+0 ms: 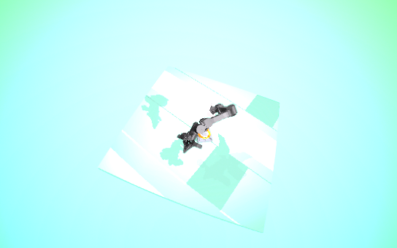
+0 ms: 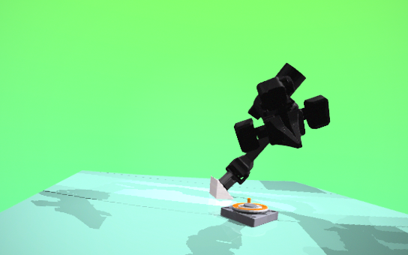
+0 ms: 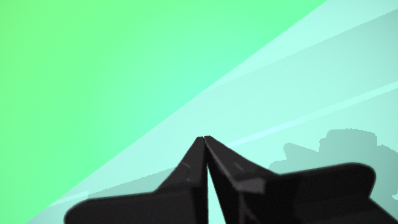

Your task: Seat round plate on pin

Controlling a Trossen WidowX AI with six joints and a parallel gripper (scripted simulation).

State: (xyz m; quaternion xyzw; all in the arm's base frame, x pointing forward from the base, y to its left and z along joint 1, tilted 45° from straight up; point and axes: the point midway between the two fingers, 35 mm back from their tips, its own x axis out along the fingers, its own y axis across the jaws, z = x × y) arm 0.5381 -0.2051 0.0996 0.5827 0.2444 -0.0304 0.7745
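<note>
Right now the round plate is 33 cm behind my gripper tip, 19 cm below it and 9 cm to the left of it. Round my gripper tip: base: 31 cm behind, 20 cm below, 8 cm to the left.
</note>
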